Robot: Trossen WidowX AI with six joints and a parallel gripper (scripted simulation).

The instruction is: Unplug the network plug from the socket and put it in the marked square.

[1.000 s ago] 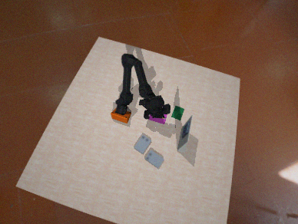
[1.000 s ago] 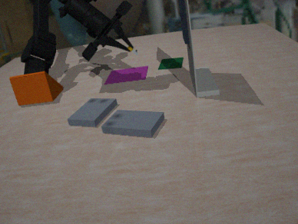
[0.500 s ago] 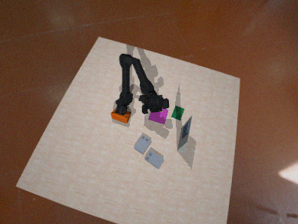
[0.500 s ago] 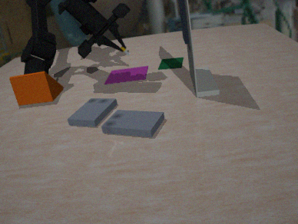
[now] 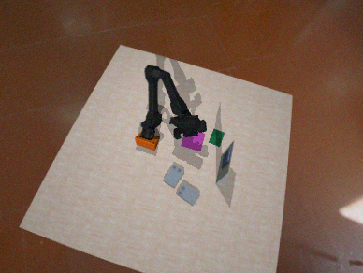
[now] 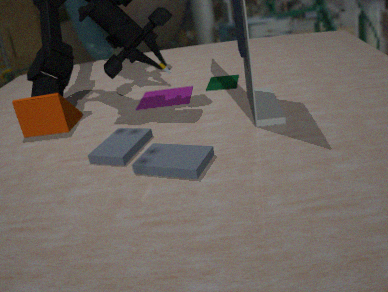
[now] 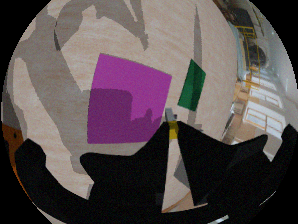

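The purple square lies 70 mm below my gripper tip and 10 mm behind it. Also, from my gripper tip: panel 190 mm ahead, 120 mm to the right, 40 mm above; plug right at my gripper tip.
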